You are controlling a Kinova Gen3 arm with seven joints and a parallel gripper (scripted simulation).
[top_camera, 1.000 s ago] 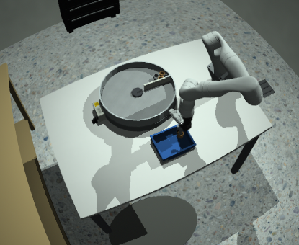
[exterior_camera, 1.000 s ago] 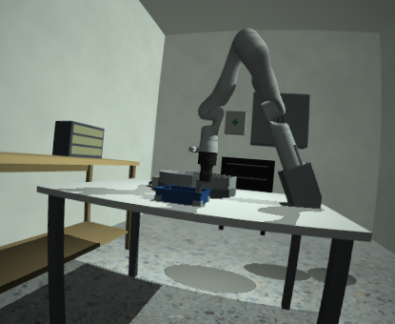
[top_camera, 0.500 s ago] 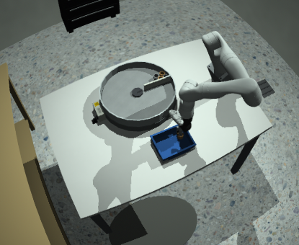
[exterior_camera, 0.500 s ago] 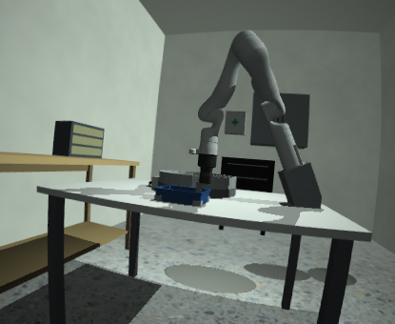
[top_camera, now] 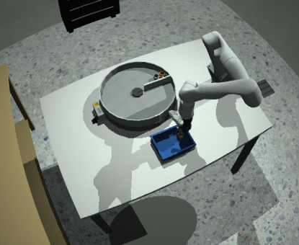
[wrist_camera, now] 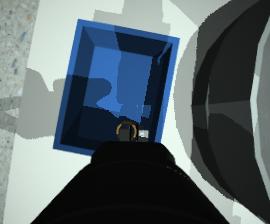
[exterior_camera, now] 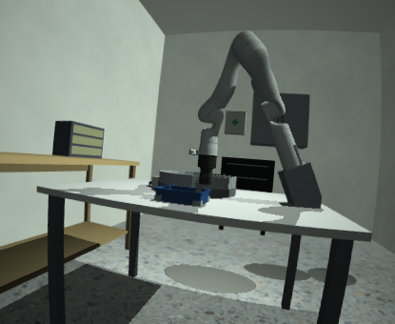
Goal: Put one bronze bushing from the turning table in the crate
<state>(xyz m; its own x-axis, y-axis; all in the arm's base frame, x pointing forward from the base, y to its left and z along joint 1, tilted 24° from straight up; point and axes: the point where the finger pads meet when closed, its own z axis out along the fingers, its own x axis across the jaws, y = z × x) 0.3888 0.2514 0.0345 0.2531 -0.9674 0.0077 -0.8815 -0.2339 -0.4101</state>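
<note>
Right now the blue crate is 5 cm ahead of my hand and 4 cm to the left of it. Round my hand: round grey turning table (30 cm to the right, 13 cm ahead, 2 cm above).
</note>
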